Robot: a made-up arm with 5 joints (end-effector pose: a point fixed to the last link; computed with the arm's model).
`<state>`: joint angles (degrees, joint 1 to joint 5).
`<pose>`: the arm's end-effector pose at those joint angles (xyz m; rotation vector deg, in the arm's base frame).
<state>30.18 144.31 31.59 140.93 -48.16</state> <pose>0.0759 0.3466 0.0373 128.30 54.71 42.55</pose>
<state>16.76 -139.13 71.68 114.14 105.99</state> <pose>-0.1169 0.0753 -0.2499 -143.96 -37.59 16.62</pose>
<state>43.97 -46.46 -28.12 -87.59 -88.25</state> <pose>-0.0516 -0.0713 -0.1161 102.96 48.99 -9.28</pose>
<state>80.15 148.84 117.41 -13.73 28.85</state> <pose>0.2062 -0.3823 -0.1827 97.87 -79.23 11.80</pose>
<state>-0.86 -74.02 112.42 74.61 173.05</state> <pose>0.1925 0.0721 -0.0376 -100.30 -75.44 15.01</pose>
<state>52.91 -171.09 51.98 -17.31 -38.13</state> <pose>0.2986 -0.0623 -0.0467 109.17 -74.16 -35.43</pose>
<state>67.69 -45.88 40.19 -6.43 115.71</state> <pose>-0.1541 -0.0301 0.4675 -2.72 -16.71 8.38</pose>
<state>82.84 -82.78 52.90 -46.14 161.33</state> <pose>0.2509 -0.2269 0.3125 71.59 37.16 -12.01</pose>
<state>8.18 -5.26 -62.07 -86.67 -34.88</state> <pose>0.0868 -0.4663 -0.1642 76.59 40.94 9.99</pose>
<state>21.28 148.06 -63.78 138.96 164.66</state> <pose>0.0840 0.1154 0.7120 23.89 -35.04 24.49</pose>
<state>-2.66 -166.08 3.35 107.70 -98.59</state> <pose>-0.0198 0.3426 0.0096 50.71 44.03 73.30</pose>
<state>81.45 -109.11 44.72 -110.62 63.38</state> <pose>0.2199 -0.1468 -0.1365 6.49 146.28 28.59</pose>
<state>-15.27 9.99 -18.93 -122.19 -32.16</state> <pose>0.3499 -0.3102 -0.1149 93.47 5.26 28.58</pose>
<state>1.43 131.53 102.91 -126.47 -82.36</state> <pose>-0.2364 -0.1020 0.2775 -67.55 -157.66 -22.77</pose>
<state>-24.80 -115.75 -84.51 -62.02 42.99</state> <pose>-0.2141 0.1431 -0.1597 103.98 -107.10 -62.15</pose>
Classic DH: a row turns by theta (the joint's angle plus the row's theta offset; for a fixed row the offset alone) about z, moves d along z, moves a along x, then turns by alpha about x. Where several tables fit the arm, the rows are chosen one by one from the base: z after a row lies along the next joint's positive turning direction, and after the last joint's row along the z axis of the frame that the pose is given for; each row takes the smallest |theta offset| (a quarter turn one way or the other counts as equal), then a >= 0, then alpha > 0; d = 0 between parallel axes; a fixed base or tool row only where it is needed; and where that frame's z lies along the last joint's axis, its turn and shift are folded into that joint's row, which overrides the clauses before.
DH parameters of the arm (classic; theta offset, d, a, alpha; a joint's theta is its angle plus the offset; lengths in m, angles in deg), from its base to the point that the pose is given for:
base (fixed): -73.79 0.1684 0.1695 -89.2
joint 1: 6 0.0381 -0.0202 95.74
joint 2: -16.25 0.0755 0.1183 -94.61
joint 3: -7.59 0.0378 0.1 90
joint 4: -70.33 -0.2439 0.2892 101.09
joint 5: -21.55 0.1138 0.0707 61.99
tool (fixed): 103.25 0.099 0 0

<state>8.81 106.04 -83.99 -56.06 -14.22</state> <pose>0.6065 -0.1059 0.1110 -8.67 81.84 77.09</pose>
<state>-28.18 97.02 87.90 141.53 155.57</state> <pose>0.1435 -0.0230 -0.2267 -61.58 116.14 -11.93</pose>
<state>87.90 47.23 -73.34 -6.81 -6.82</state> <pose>0.0994 -0.1856 -0.3975 71.95 128.51 87.25</pose>
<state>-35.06 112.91 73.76 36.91 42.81</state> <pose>0.2368 -0.5687 0.0217 48.49 -92.91 51.36</pose>
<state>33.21 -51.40 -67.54 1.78 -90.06</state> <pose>-0.3716 -0.2495 0.1776 77.48 129.44 54.23</pose>
